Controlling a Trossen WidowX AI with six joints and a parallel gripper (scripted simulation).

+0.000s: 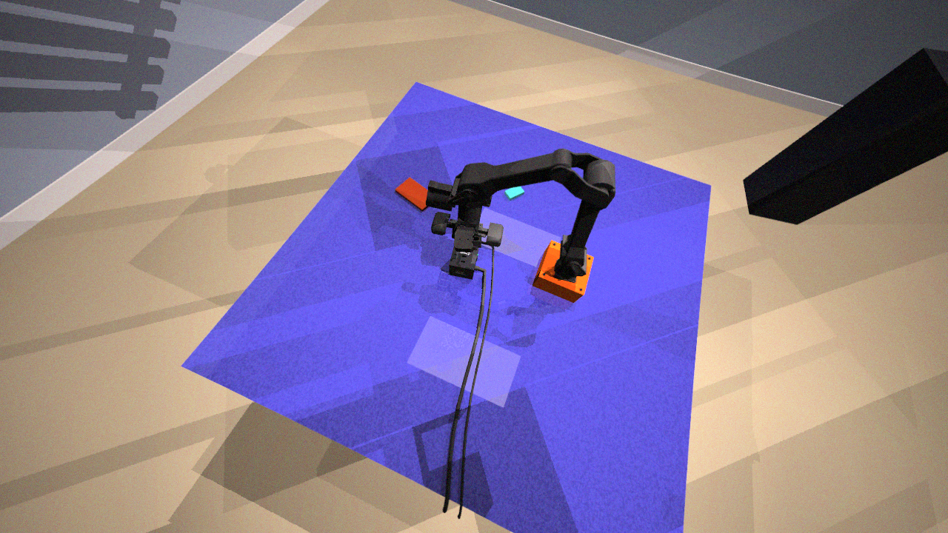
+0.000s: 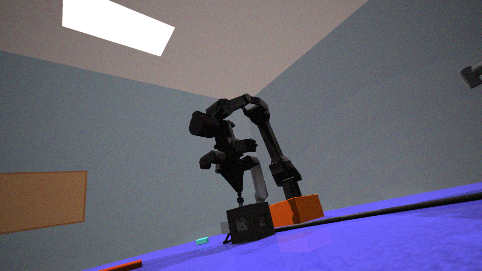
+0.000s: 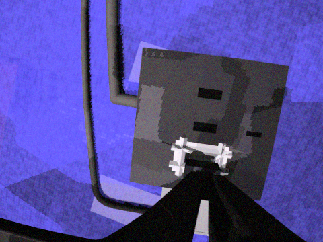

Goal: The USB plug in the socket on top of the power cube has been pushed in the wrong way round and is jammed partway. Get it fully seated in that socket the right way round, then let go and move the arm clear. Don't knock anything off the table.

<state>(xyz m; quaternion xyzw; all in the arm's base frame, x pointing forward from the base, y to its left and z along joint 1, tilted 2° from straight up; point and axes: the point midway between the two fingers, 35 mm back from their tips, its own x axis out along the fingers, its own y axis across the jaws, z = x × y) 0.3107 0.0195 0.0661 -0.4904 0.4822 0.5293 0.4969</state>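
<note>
The usb plug lies 2 cm below my gripper tip. The rest, counted from my gripper tip: red flat piece (23 cm ahead, 22 cm to the right, 11 cm below); usb socket (5 cm below); cyan block (32 cm to the right, 11 cm below, 11 cm behind).
</note>
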